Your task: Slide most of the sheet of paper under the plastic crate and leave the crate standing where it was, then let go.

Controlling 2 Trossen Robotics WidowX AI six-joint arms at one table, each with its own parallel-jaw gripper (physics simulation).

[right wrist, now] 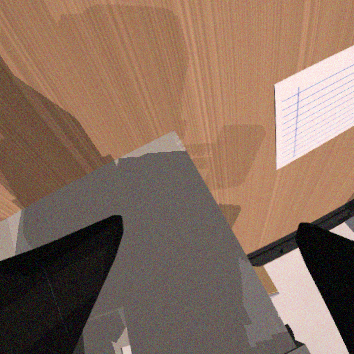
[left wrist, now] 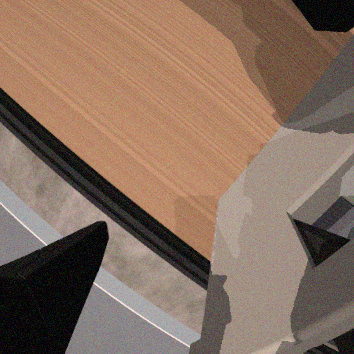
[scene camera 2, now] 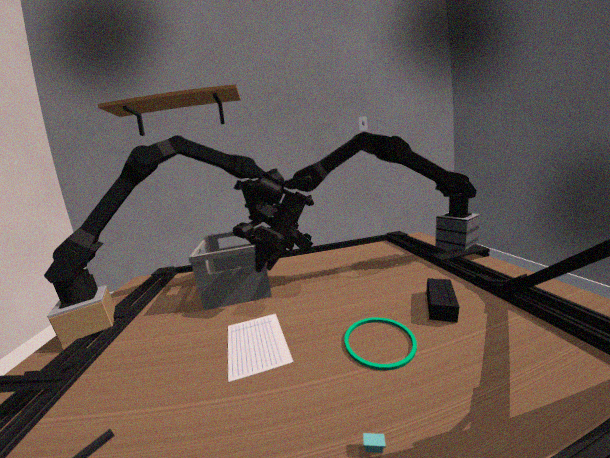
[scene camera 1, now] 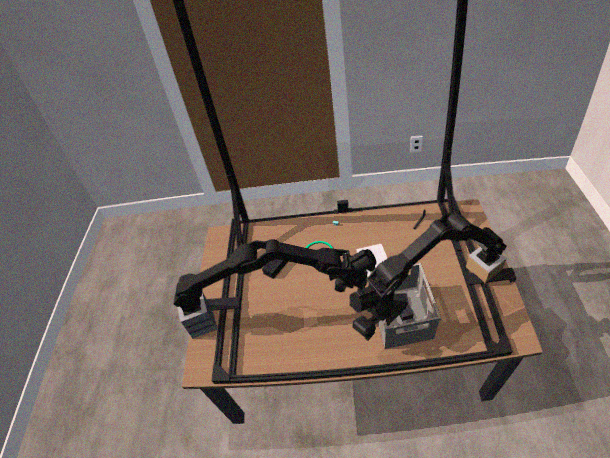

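Observation:
The grey plastic crate stands upright on the table. It also fills the right of the left wrist view. The white lined sheet of paper lies flat beside the crate, apart from it. My left gripper is open at the crate, with part of a crate wall showing between its fingers; one finger is mostly hidden. My right gripper is open near the crate, above the table. The two grippers overlap in scene camera 2.
A green ring and a black box lie on the table. A small turquoise block and a thin black stick lie farther off. Dark blocks are inside the crate.

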